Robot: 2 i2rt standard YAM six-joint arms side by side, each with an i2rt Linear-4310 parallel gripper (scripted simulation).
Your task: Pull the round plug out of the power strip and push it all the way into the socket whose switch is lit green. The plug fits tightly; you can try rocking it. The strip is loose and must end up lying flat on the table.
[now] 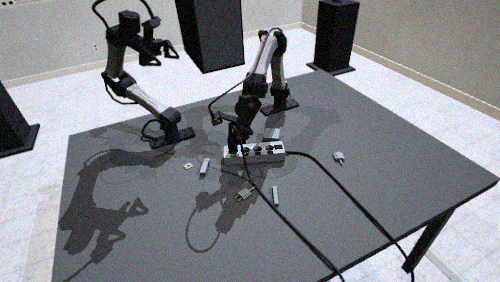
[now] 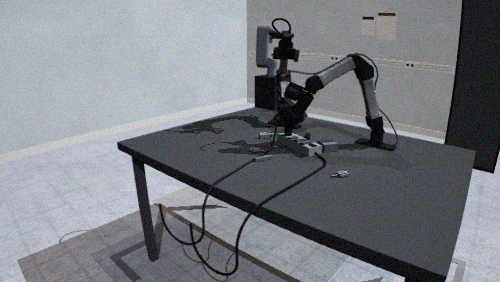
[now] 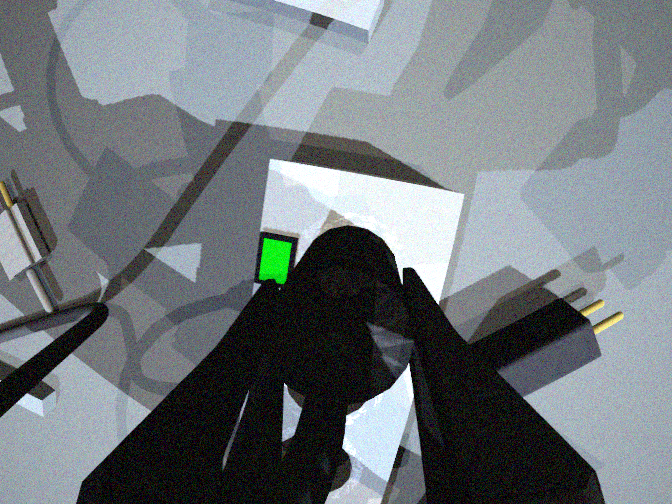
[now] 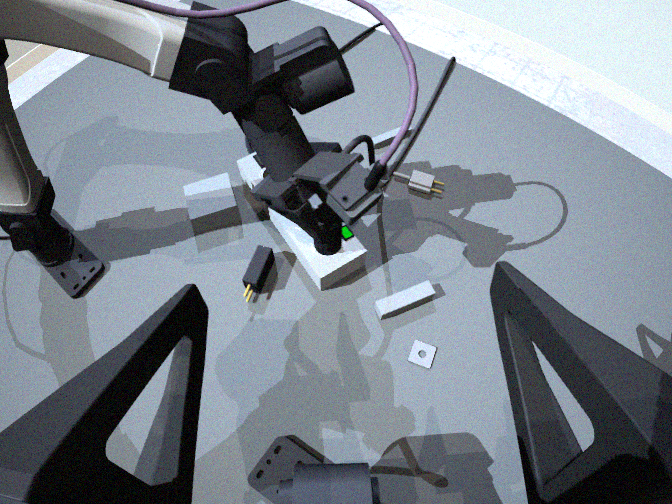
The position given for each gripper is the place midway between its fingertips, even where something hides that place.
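Left gripper (image 3: pixel 340 286), also image 4 (image 4: pixel 331 231). Right gripper (image 1: pixel 170 60), image 4 too (image 4: pixel 343 287). Black round plug (image 3: pixel 343 305), likewise image 4 (image 4: pixel 330 223). Pale box (image 4: pixel 210 202).
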